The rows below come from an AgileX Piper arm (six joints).
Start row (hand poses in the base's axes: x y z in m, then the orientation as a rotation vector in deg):
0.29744, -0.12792, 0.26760, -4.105, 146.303, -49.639
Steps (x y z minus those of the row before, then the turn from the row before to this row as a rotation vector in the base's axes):
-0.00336, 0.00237, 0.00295, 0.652, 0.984, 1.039
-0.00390, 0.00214, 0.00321, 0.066, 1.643, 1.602
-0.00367, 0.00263, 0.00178, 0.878, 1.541, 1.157
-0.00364, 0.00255, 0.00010, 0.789, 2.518, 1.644
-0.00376, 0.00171, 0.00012, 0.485, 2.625, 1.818
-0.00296, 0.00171, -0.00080, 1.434, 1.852, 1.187
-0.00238, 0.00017, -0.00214, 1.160, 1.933, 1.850
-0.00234, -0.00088, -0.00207, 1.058, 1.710, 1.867
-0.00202, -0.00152, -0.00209, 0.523, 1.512, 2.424
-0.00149, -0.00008, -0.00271, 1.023, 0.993, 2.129
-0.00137, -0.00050, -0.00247, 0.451, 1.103, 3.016
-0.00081, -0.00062, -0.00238, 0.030, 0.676, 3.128
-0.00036, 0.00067, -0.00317, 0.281, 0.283, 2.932
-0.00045, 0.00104, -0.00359, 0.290, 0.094, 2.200
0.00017, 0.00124, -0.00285, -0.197, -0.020, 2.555
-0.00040, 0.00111, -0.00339, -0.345, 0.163, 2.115
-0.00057, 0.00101, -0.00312, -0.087, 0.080, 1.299
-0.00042, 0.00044, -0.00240, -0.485, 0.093, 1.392
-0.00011, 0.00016, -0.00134, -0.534, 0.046, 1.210
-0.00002, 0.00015, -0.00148, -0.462, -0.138, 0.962
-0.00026, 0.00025, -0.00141, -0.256, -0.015, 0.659
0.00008, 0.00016, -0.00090, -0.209, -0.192, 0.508
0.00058, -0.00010, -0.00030, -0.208, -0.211, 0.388
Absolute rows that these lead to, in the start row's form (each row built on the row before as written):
0.29408, -0.12555, 0.27055, -5.674, 147.220, -48.578
0.29018, -0.12341, 0.27376, -8.448, 148.341, -48.155
0.28651, -0.12078, 0.27554, -10.390, 149.770, -46.791
0.28287, -0.11823, 0.27564, -13.461, 151.890, -45.452
0.27911, -0.11652, 0.27576, -16.937, 153.889, -44.424
0.27615, -0.11481, 0.27496, -19.026, 155.623, -42.195
0.27377, -0.11464, 0.27282, -22.121, 157.056, -40.118
0.27143, -0.11552, 0.27075, -25.182, 158.176, -38.136
0.26941, -0.11704, 0.26866, -29.038, 158.694, -36.747
0.26792, -0.11712, 0.26595, -32.157, 158.864, -34.730
0.26655, -0.11762, 0.26348, -36.640, 158.559, -33.293
0.26574, -0.11824, 0.26110, -41.148, 157.639, -32.473
0.26538, -0.11757, 0.25793, -45.115, 156.377, -31.399
0.26493, -0.11653, 0.25434, -47.986, 155.268, -30.502
0.26510, -0.11529, 0.25149, -51.358, 153.778, -30.232
0.26470, -0.11418, 0.24810, -54.262, 152.649, -30.195
0.26413, -0.11317, 0.24498, -55.990, 151.916, -30.002
0.26371, -0.11273, 0.24258, -57.948, 151.113, -30.327
0.26360, -0.11257, 0.24124, -59.658, 150.365, -30.773
0.26358, -0.11242, 0.23976, -60.929, 149.606, -31.243
0.26332, -0.11217, 0.23835, -61.821, 149.148, -31.449
0.26340, -0.11201, 0.23745, -62.411, 148.637, -31.695
0.26398, -0.11211, 0.23715, -62.839, 148.190, -31.974

